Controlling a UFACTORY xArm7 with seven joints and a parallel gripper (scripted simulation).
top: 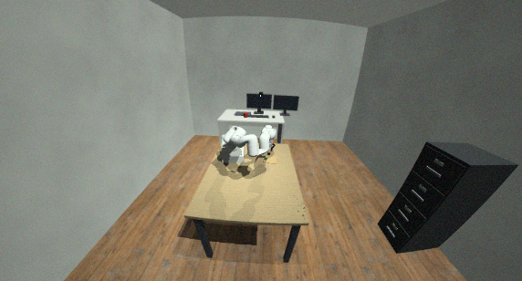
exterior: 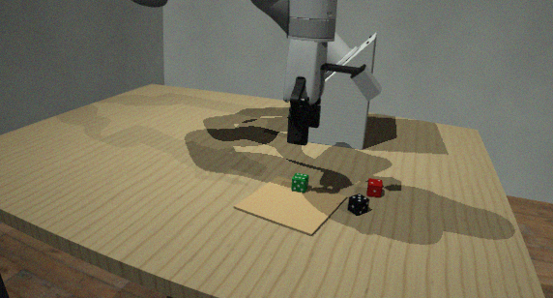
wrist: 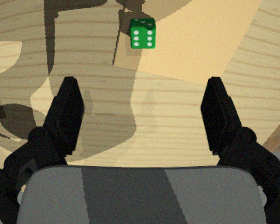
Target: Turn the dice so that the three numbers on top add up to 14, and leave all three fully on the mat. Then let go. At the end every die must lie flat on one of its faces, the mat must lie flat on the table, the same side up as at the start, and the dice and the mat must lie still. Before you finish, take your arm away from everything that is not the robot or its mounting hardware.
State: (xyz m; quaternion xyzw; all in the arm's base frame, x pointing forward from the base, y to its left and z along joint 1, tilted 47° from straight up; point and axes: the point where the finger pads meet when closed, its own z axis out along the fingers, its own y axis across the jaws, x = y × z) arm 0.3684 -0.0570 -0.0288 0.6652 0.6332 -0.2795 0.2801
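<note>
Right now the red die is 130 mm to the left of my hand, 100 mm below it and 30 mm behind it. The rest, counted from my hand: green die 100 mm below; black die 110 mm to the left, 100 mm below, 40 mm ahead; tan mat 110 mm below, 50 mm ahead.
</note>
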